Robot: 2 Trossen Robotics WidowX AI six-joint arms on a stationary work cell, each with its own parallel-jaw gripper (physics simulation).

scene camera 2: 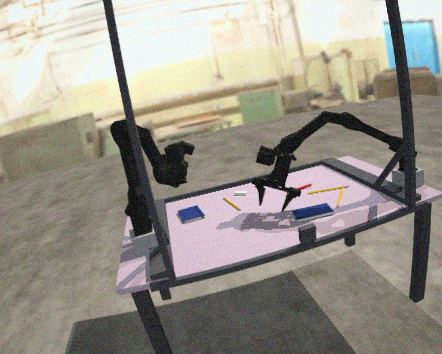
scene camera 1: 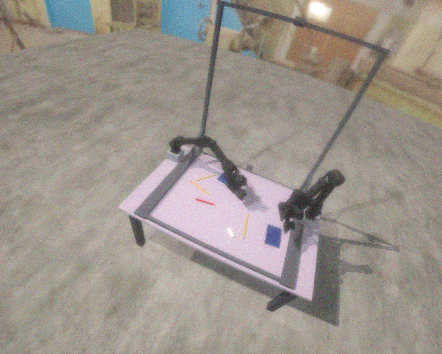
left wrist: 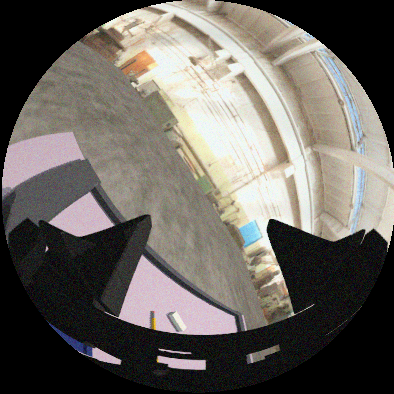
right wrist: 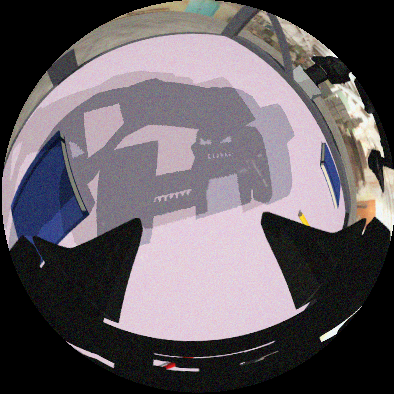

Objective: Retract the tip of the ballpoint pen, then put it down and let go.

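Pixels of known places: left gripper, fingertip midpoint: (scene camera 1: 283, 227) (left wrist: 211, 223); right gripper, fingertip midpoint: (scene camera 2: 270, 208) (right wrist: 202, 221); left arm's base, link origin: (scene camera 2: 142, 231) (scene camera 1: 309, 215) (right wrist: 310, 77); right arm's base, link origin: (scene camera 1: 175, 150).
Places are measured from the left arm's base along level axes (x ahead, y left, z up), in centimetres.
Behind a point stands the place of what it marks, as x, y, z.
Note:
The ballpoint pen appears to be the thin red stick (scene camera 1: 205, 202) {68.7, 9.8, -6.2} (scene camera 2: 304, 187) {71.5, 8.8, -6.4} lying on the pink table (scene camera 1: 175, 210) {84.4, 22.2, -7.0} (scene camera 2: 200, 250) {16.1, -14.3, -6.9}; a bit of red (right wrist: 170, 365) {71.4, 9.0, -6.0} shows at the bottom of the right wrist view. Its tip and button are too small to make out. My right gripper (scene camera 2: 272, 207) {48.6, -2.8, -5.6} (right wrist: 202, 221) {48.6, -2.8, -5.6} is open and empty, above the table beside a blue book, apart from the pen. My left gripper (scene camera 2: 175, 181) (left wrist: 211, 223) {23.9, 27.7, 15.5} is open and empty, raised near its end of the table, far from the pen.
Blue books lie near the left arm (scene camera 1: 273, 236) (scene camera 2: 190, 214) and by the right gripper (scene camera 1: 222, 178) (scene camera 2: 312, 211) (right wrist: 40, 185). A yellow pencil (scene camera 1: 245, 226) {40.0, 18.5, -6.3} (scene camera 2: 231, 204) {39.7, 16.1, -6.5} lies near a white eraser (scene camera 1: 231, 232) {47.6, 26.0, -5.7} (scene camera 2: 240, 193) {47.4, 25.3, -6.1} (left wrist: 176, 321) {47.0, 25.8, -5.9}. Two more pencils lie near the pen. A dark frame surrounds the tabletop.

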